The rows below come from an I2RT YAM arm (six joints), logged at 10 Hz.
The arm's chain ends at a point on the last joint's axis. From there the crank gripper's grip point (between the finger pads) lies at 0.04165 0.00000 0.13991 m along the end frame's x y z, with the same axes.
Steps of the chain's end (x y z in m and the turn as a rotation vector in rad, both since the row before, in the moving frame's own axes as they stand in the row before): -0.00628, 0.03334, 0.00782, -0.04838, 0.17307, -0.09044; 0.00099, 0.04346, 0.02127, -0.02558, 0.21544, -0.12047; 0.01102, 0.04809, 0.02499, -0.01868, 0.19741, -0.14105; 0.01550, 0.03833, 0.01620, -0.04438, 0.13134, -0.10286; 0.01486, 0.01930, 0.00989, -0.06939, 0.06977, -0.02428; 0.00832, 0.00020, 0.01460, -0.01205, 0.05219, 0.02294
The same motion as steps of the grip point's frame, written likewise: 0.01728, 0.03506, -0.00150, -0.04838, 0.17307, -0.09044; 0.02978, 0.04012, 0.00918, -0.02558, 0.21544, -0.12047; 0.03733, 0.04285, 0.01417, -0.01868, 0.19741, -0.14105; 0.03353, 0.03918, 0.00951, -0.04438, 0.13134, -0.10286; 0.02461, 0.02776, 0.00635, -0.06939, 0.06977, -0.02428; 0.01553, 0.00291, 0.01222, -0.01205, 0.05219, 0.02294
